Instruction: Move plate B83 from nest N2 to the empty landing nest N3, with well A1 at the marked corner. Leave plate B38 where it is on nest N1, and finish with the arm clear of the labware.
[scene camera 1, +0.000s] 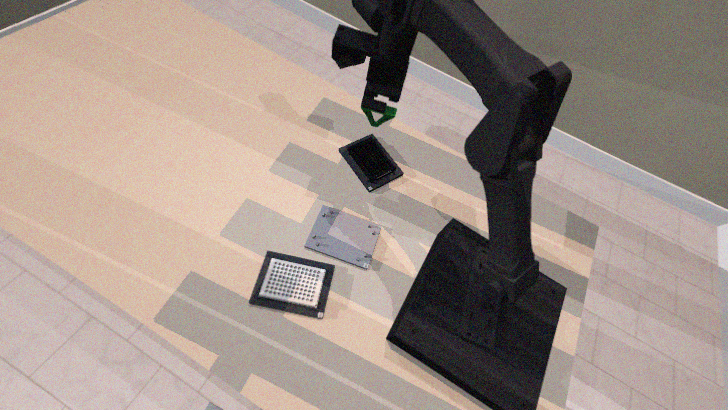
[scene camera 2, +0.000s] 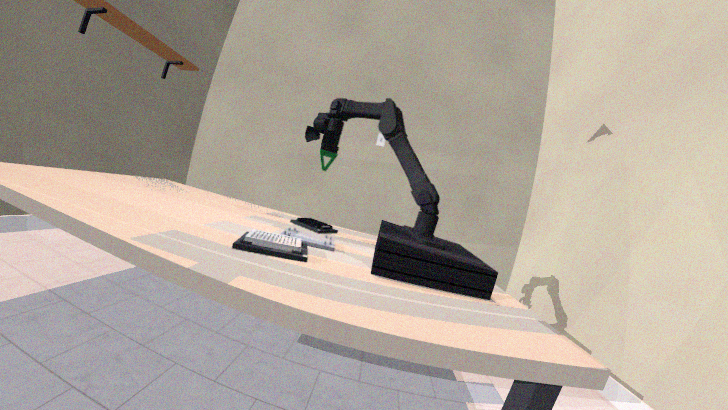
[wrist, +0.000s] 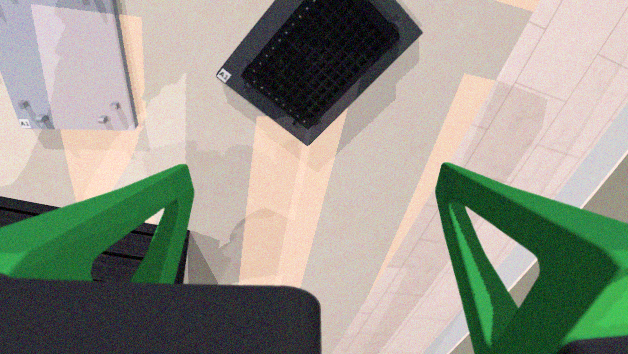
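Note:
A black well plate (scene camera 1: 371, 156) (scene camera 2: 314, 223) (wrist: 325, 55) sits on a dark nest (scene camera 1: 378, 183) (wrist: 250, 50) whose A1 tag faces the empty nest's side in the wrist view. A white well plate (scene camera 1: 291, 281) (scene camera 2: 274, 237) sits on another dark nest (scene camera 1: 292, 308). Between them lies an empty grey-blue nest (scene camera 1: 318, 230) (scene camera 2: 320, 244) (wrist: 85, 82) with small posts and an A1 tag. The plate and nest codes are not readable. My gripper (scene camera 1: 376, 123) (scene camera 2: 325, 168) (wrist: 314, 177) is open and empty, high above the table near the black plate, touching nothing.
The arm's black base block (scene camera 1: 478, 315) (scene camera 2: 433, 264) stands on the wooden table (scene camera 1: 127, 127) (scene camera 2: 127, 213), beside the nests. A wall shelf (scene camera 2: 142, 35) is at the upper left in scene camera 2. Shadow patches cross the table.

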